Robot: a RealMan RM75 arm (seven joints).
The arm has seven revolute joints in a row. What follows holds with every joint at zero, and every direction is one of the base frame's. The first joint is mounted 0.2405 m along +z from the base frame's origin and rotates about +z. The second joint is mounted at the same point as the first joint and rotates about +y. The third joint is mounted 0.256 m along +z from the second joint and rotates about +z. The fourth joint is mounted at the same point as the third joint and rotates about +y. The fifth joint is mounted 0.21 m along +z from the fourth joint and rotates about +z. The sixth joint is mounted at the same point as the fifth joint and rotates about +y. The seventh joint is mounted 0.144 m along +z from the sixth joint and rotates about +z. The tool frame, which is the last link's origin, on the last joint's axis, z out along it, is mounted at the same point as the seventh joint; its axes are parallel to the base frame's.
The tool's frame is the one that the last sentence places.
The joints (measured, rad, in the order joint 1, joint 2, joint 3, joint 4, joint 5, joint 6, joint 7), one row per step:
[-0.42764, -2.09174, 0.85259, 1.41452, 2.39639, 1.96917, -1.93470]
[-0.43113, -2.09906, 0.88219, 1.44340, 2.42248, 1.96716, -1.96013]
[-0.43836, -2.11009, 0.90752, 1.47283, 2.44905, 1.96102, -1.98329]
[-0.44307, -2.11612, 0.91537, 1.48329, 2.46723, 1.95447, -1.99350]
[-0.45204, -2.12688, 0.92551, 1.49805, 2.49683, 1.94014, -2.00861]
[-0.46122, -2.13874, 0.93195, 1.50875, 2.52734, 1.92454, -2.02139]
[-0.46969, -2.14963, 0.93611, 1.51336, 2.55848, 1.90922, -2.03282]
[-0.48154, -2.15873, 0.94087, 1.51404, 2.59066, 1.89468, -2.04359]
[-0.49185, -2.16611, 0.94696, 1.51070, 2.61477, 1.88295, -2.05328]
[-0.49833, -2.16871, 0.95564, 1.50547, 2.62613, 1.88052, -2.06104]
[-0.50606, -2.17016, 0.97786, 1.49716, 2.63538, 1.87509, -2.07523]
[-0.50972, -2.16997, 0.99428, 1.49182, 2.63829, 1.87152, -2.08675]
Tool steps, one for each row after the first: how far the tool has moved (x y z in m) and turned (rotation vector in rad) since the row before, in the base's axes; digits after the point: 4 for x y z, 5 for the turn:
[0.0044, 0.0011, -0.0023, -0.00576, 0.03710, 0.00016]
[0.0058, 0.0023, -0.0027, 0.00229, 0.03298, -0.00528]
[0.0018, 0.0016, -0.0012, 0.00582, 0.01717, 0.00167]
[0.0030, 0.0034, -0.0020, 0.01391, 0.02546, 0.00168]
[0.0024, 0.0033, -0.0022, 0.01531, 0.02244, 0.00348]
[0.0011, 0.0029, -0.0022, 0.01352, 0.02087, 0.00804]
[0.0013, 0.0035, -0.0022, 0.01084, 0.02232, 0.00643]
[0.0013, 0.0028, -0.0027, 0.00496, 0.01592, 0.00540]
[0.0011, 0.0010, -0.0024, -0.00584, 0.00884, 0.00382]
[0.0025, 0.0014, -0.0043, -0.01227, 0.01211, 0.00108]
[0.0016, 0.0007, -0.0028, -0.00810, 0.00682, 0.00165]

